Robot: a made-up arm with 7 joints. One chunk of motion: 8 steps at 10 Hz.
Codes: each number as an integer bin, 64 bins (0 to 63) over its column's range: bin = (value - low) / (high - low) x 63, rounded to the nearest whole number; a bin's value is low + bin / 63 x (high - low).
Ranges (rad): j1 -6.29..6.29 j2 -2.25..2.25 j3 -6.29..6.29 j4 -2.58..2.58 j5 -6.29..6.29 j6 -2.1..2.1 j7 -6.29..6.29
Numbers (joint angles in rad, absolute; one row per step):
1: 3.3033 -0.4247 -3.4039 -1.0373 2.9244 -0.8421 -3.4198
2: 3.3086 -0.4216 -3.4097 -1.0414 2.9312 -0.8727 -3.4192
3: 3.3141 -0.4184 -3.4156 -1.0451 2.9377 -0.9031 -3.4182
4: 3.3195 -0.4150 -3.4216 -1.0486 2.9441 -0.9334 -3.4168
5: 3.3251 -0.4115 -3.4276 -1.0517 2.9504 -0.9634 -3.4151
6: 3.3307 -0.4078 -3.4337 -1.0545 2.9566 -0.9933 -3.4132
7: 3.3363 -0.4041 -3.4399 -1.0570 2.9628 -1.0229 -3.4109
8: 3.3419 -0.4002 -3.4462 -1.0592 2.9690 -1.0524 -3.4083
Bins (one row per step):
1: 48 26 14 19 46 19 14
2: 48 26 14 19 46 18 14
3: 48 26 14 19 46 18 14
4: 48 26 14 19 46 17 14
5: 48 26 14 19 46 17 14
6: 48 26 14 19 46 17 14
7: 48 26 14 19 46 16 14
8: 48 26 14 19 46 16 14

